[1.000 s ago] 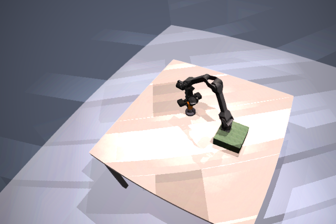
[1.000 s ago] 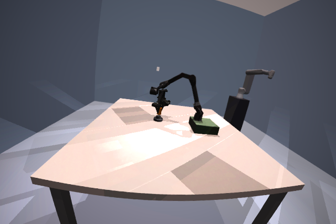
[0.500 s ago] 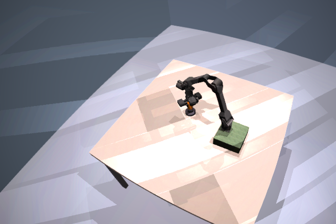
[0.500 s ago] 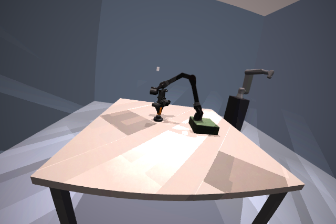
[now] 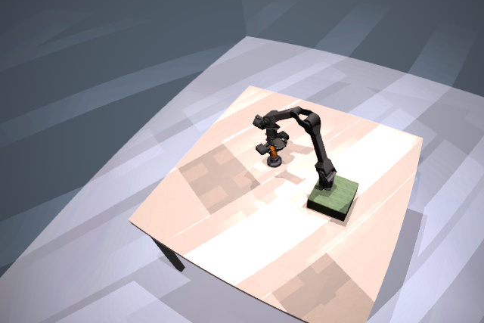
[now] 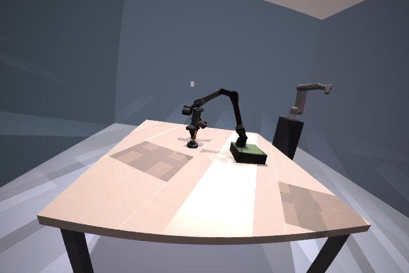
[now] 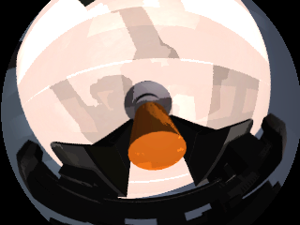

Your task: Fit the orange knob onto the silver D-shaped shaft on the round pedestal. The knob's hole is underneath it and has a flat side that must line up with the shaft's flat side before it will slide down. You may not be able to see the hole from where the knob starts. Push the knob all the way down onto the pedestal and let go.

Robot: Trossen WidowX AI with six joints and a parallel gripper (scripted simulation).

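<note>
Right now my gripper tip is 30 mm below the orange knob. From my gripper tip the other things lie so: round pedestal 40 mm below.
</note>
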